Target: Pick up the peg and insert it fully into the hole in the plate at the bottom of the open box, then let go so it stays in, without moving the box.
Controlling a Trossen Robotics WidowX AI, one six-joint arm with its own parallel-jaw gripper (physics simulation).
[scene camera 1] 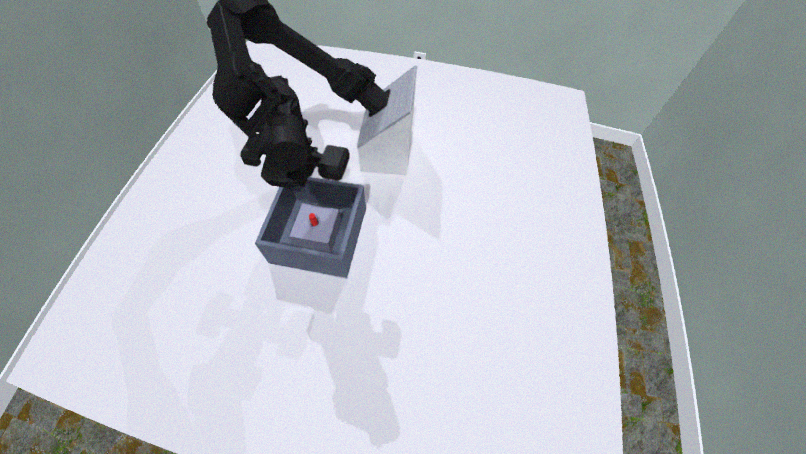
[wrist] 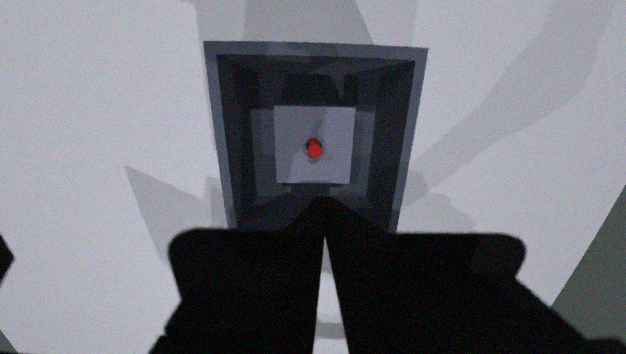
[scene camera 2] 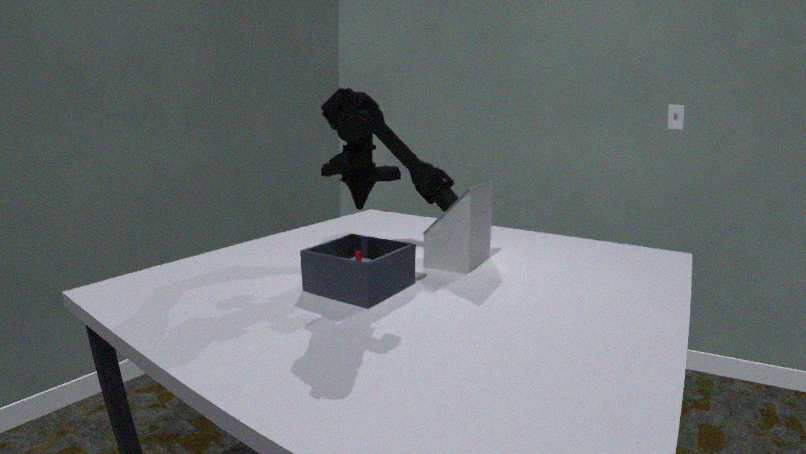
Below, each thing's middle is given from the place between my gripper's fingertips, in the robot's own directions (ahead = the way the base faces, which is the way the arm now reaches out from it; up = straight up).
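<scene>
I find the dark blue-grey box [scene camera 2: 327,270] 140 mm below my hand, and 10 mm ahead of it.
</scene>
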